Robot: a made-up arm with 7 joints. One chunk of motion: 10 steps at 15 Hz.
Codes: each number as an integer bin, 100 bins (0 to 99) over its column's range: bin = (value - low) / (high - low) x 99, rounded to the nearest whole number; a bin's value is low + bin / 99 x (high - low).
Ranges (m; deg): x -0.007..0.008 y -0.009..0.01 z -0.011..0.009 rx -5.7..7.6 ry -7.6..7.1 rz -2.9..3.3
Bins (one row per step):
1: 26 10 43 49 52 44
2: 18 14 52 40 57 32
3: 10 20 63 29 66 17
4: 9 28 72 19 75 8
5: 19 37 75 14 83 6
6: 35 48 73 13 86 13
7: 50 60 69 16 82 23
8: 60 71 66 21 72 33
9: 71 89 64 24 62 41
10: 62 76 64 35 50 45
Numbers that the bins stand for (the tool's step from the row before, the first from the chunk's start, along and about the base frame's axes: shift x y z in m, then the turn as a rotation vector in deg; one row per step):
1: -0.00306 -0.00708 -0.00231 0.883 0.121 -0.144
2: -0.00427 -0.00631 -0.00049 -0.326 0.864 -0.896
3: -0.00548 -0.00516 0.00173 -1.804 2.200 -1.835
4: -0.00564 -0.00363 0.00355 -3.147 3.536 -2.399
5: -0.00412 -0.00190 0.00415 -3.819 4.724 -2.524
6: -0.00170 0.00021 0.00375 -3.954 5.170 -2.086
7: 0.00058 0.00252 0.00294 -3.551 4.576 -1.460
8: 0.00209 0.00463 0.00233 -2.879 3.091 -0.833
9: 0.00376 0.00808 0.00193 -2.476 1.606 -0.332
10: 0.00239 0.00559 0.00193 -0.998 -0.176 -0.082

